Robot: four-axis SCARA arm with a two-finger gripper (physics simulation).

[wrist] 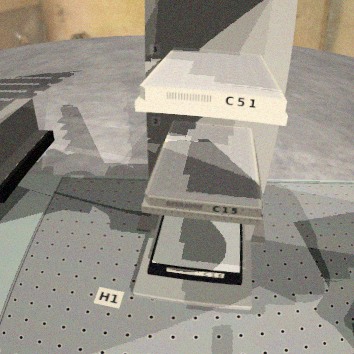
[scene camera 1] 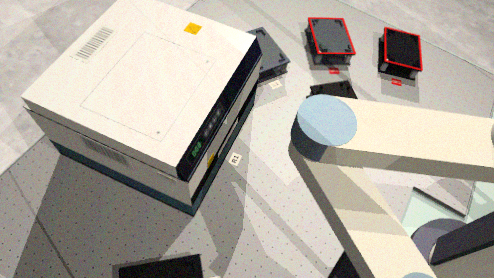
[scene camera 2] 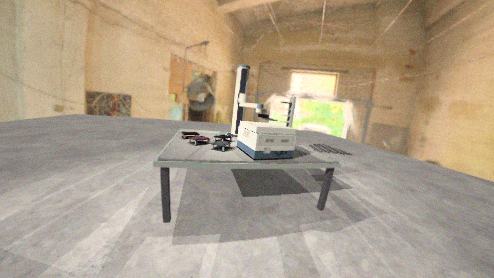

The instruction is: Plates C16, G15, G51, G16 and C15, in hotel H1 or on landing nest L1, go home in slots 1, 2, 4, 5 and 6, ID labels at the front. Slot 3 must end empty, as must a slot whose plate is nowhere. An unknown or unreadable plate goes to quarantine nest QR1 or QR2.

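Pixels of known places: gripper, fingertip midpoint: (wrist: 214, 124) (scene camera 2: 275, 119); arm's base, link origin: (scene camera 1: 454, 271) (scene camera 2: 236, 135).
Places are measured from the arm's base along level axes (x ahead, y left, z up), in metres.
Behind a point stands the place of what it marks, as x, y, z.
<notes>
In the wrist view, hotel H1 (wrist: 280, 30) {0.318, 0.579, 0.295} (scene camera 2: 291, 112) {0.316, 0.578, 0.385} holds a pale plate labelled C51 (wrist: 210, 80) {0.244, 0.482, 0.269} on top, in front of the slot mark that looks like 3. Below it, at mark 2, is a grey-white plate labelled C15 (wrist: 200, 165) {0.244, 0.506, 0.190}. Lower still is a black-rimmed plate (wrist: 200, 250) {0.249, 0.484, 0.112}, its blurred label looking like C16. All labels face the camera. My gripper (scene camera 2: 269, 118) {0.239, 0.416, 0.270} is open and empty, near the hotel; one dark finger shows at the wrist view's left edge. Landing nest L1 (scene camera 1: 270, 52) {0.685, -0.287, 0.063}, partly hidden, shows no plate. Red-rimmed quarantine nests (scene camera 1: 331, 36) {0.564, -0.467, 0.063} (scene camera 1: 402, 49) {0.351, -0.560, 0.062} show no plate.
A big white device (scene camera 1: 140, 75) {0.791, 0.110, 0.258} (scene camera 2: 267, 137) {1.002, 0.014, 0.186} stands beside the R1 label (scene camera 1: 235, 159) {0.590, 0.047, 0.013}. A black nest (scene camera 1: 332, 89) {0.472, -0.269, 0.063} is partly covered by the pale arm (scene camera 1: 415, 130) {0.319, 0.070, 0.431}. Another black nest (scene camera 1: 160, 267) {0.571, 0.361, 0.063} shows at the bottom edge. The H1 label (wrist: 108, 298) {0.148, 0.484, 0.013} lies at the hotel's front left.
</notes>
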